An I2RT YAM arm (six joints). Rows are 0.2 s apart.
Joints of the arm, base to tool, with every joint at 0 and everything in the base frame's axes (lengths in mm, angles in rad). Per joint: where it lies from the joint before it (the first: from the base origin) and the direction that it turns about. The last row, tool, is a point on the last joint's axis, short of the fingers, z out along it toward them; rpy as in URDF.
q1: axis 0 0 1 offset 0 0 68
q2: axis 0 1 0 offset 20 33.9 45.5
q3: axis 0 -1 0 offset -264 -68.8 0
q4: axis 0 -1 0 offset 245 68.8 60
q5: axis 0 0 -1 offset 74 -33.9 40.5
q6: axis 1 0 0 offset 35.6 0 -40.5
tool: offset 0 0 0 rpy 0 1.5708 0
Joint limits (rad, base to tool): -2.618..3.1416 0..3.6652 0..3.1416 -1.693..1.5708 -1.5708..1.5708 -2.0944..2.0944
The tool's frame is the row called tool.
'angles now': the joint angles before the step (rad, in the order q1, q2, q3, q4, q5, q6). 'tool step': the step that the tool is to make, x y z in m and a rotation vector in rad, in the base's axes. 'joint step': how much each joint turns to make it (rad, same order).
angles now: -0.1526, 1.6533, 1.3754, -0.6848, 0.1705, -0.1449
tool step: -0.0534, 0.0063, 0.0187, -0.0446, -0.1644, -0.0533
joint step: -0.0007, -0.2564, -0.2160, 0.1233, 0.0481, 0.0290
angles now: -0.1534, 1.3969, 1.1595, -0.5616, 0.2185, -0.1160
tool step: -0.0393, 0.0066, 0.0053, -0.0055, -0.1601, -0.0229
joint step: 0.0029, -0.1996, -0.1714, 0.1240, 0.0069, 0.0319
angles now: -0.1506, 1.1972, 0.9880, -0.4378, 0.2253, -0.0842
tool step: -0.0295, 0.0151, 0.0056, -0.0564, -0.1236, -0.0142
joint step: 0.0577, -0.1603, -0.1122, 0.0800, 0.0825, 0.0055
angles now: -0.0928, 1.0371, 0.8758, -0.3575, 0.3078, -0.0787
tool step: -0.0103, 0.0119, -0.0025, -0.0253, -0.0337, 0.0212
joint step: 0.0560, -0.0582, -0.0502, 0.0284, 0.0416, -0.0037
